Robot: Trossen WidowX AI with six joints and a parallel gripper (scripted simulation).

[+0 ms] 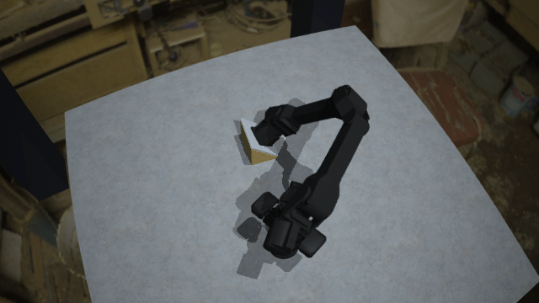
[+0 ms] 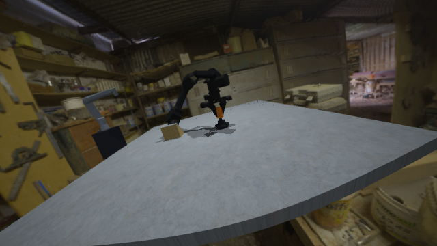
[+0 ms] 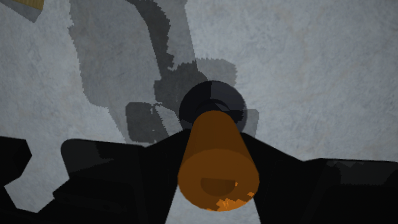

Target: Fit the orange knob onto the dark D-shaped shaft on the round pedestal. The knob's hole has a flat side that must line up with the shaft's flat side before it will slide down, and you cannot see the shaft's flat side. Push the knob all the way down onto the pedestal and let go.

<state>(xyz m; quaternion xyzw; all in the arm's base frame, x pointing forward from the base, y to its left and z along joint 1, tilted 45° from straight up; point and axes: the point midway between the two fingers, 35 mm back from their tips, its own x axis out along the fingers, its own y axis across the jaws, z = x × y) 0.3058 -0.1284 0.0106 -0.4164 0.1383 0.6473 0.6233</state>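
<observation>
My gripper tip is 20 mm below the orange knob. From my gripper tip the other things lie so: dark round pedestal 40 mm below.
</observation>
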